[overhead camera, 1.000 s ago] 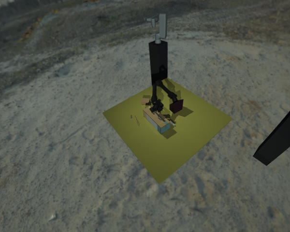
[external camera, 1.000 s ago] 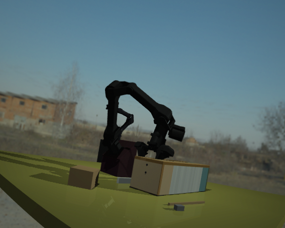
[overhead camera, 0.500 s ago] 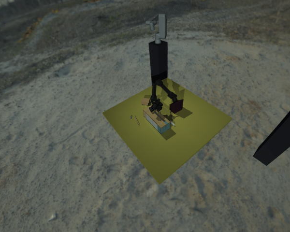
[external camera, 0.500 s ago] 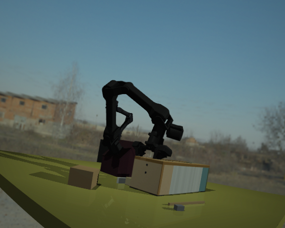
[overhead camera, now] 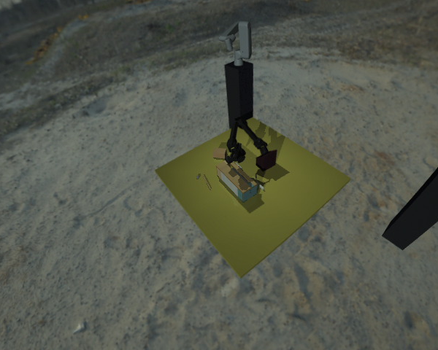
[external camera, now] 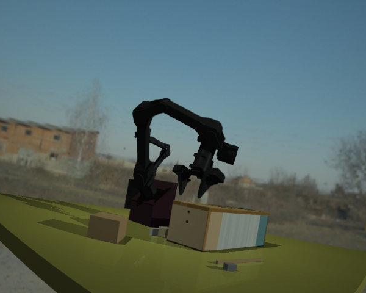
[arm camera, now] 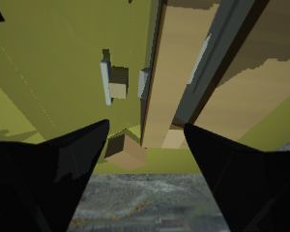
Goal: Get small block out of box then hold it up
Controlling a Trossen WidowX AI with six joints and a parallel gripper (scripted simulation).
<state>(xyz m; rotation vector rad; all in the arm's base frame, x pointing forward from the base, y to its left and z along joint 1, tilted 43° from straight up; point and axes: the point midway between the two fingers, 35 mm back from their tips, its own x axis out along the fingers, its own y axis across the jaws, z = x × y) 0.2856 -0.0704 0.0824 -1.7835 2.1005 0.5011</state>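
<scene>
Now: the tan block 5 cm behind my gripper tip, 3 cm to the right of it and 13 cm below it. The rest, counted from my gripper tip: thin stick: 26 cm ahead, 8 cm to the right, 14 cm below; then dark piece: 28 cm ahead, 19 cm to the right, 14 cm below; then clear-fronted box: 5 cm ahead, 12 cm to the left, 8 cm below.
</scene>
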